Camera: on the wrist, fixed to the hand. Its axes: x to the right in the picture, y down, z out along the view.
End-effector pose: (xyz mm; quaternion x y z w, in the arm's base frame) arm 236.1 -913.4 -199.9 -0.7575 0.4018 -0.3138 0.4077
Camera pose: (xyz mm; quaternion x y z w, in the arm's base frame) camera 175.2 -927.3 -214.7 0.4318 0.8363 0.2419 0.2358
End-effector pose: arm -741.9 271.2 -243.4 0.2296 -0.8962 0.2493 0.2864
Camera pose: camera -730.7 333.7 -234.5 0.9221 0.1955 -0.3289 0.0568
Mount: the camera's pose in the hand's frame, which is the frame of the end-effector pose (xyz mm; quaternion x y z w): -19.4 39.1 -47.0 -0.0050 0.1985 0.9796 0.0292
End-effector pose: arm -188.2 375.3 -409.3 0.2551 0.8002 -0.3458 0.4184
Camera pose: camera -174.0 433.7 -386.9 0.8579 -0.1418 0.4544 0.1934
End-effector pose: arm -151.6 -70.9 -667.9 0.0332 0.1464 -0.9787 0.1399
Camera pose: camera -120.8 -87.8 -721.6 0.3380 0.0044 0.1158 0.9340
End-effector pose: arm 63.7 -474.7 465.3 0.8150 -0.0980 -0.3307 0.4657
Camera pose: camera 84.3 -454.4 522.5 -0.0089 -0.7072 0.6078 0.3611
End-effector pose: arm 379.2 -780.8 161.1 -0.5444 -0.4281 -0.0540 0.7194
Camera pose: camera 414.5 -811.6 117.3 -0.4281 0.6639 0.5929 0.1562
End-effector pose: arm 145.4 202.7 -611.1 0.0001 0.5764 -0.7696 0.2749
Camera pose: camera 163.5 245.4 -655.4 0.7160 0.0751 0.2497 0.6475
